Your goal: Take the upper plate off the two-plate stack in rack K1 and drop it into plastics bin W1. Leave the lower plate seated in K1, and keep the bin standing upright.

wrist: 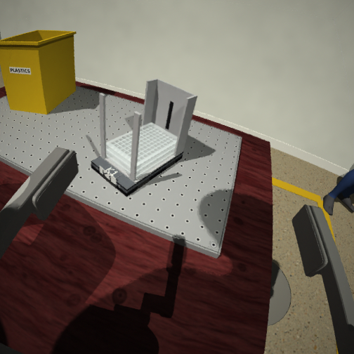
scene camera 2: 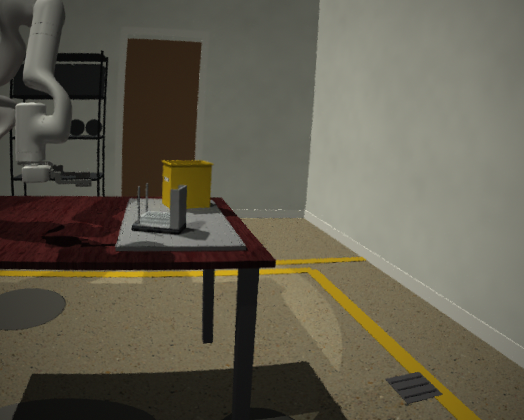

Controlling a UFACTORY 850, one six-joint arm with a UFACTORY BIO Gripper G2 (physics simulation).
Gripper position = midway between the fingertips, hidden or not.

I see my gripper (scene camera 2: 90,178), a yellow plastics bin W1 (scene camera 2: 196,174) and a plate (wrist: 154,142).
My gripper is seen too in the wrist view (wrist: 191,186).
